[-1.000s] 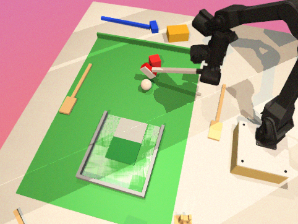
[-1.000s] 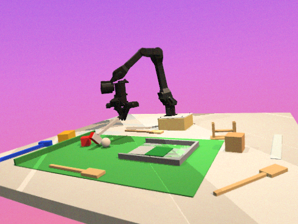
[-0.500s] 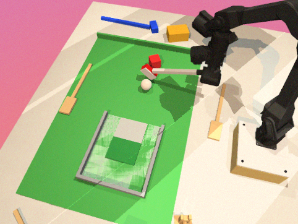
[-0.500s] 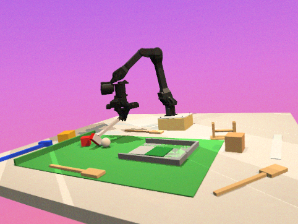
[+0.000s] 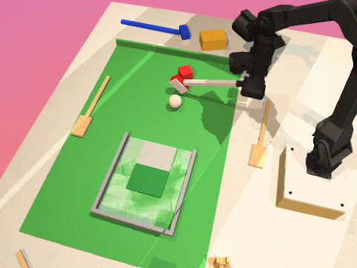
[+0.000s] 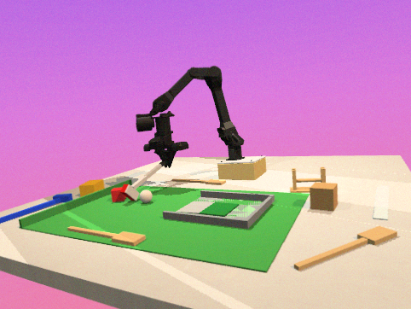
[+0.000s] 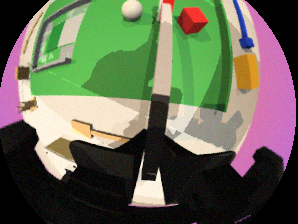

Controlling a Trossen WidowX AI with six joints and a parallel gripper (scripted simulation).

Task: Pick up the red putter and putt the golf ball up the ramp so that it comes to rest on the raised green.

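The red putter is 12 cm ahead of my gripper tip. From my gripper tip the other things lie so: white golf ball: 22 cm ahead, 6 cm to the left, 5 cm below; yellow block: 26 cm to the right, 17 cm ahead, 5 cm below; red cube: 22 cm ahead, 6 cm to the right, 5 cm below.
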